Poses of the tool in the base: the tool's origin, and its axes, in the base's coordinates. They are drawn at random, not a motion.
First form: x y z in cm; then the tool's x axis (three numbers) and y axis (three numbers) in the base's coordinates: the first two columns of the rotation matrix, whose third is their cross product.
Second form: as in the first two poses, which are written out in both.
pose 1, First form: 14.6 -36.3 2.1 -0.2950 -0.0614 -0.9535 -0.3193 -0.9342 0.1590
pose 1, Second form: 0.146 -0.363 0.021 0.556 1.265 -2.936
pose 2, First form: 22.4 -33.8 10.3 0.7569 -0.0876 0.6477 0.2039 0.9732 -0.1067
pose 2, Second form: 0.224 -0.338 0.103 -0.140 -0.705 -0.115
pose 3, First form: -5.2 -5.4 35.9 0.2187 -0.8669 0.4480 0.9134 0.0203 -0.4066
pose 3, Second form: -0.052 -0.054 0.359 -0.472 -0.465 -1.324
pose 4, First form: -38.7 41.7 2.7 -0.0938 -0.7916 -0.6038 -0.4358 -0.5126 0.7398
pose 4, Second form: -0.387 0.417 0.027 1.952 0.648 -1.689
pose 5, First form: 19.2 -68.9 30.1 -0.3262 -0.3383 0.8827 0.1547 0.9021 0.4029
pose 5, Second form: 0.192 -0.689 0.301 2.112 -1.082 -2.338
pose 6, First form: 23.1 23.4 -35.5 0.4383 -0.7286 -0.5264 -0.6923 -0.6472 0.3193
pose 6, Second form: 0.231 0.234 -0.355 2.757 0.554 -1.029
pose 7, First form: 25.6 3.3 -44.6 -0.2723 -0.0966 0.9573 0.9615 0.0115 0.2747
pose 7, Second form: 0.256 0.033 -0.446 1.255 -1.278 -2.801
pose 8, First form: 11.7 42.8 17.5 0.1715 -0.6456 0.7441 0.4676 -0.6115 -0.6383
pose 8, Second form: 0.117 0.428 0.175 -1.271 -0.839 -1.311
